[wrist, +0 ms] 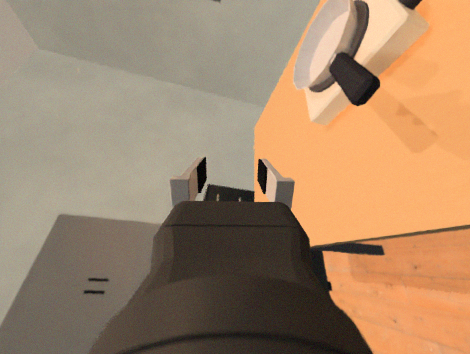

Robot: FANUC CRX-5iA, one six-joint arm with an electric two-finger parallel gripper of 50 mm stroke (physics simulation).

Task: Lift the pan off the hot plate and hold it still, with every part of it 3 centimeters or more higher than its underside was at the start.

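Places are measured from the arm's base along level axes (x right, y back, z down), in centimetres.
Pixels of known places: gripper, between the fingertips: (232,169).
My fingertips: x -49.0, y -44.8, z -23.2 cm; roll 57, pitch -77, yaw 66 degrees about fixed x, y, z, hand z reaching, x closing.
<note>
Ahead of a thing's pixels: the offset from my fingertips to its top centre. "spot": to the spot under its first point. Level surfaces: height alone.
The pan (325,42), a light grey shallow dish with a thick black handle @[spot: dx +14.8, dy +1.5, dz +15.1 cm] (356,80), is at the upper right of the wrist view. It rests on the dark round plate of the cream-coloured hot plate @[dx +38.4, dy -9.4, dz +23.1 cm] (400,35). The handle points down and to the right in the view, out past the hot plate's edge. My gripper (232,169) is open, with nothing between its fingers. It is apart from the pan, which lies up and to the right of the fingertips in the view. The upper edge of the pan is cut off by the frame.
The orange table top @[dz +30.2 cm] (350,190) carries the hot plate near its edge. A wooden surface (415,290) shows at the lower right. A grey box-like cabinet (65,260) stands at the lower left. A black object (230,193) shows partly behind the gripper, beside the table edge.
</note>
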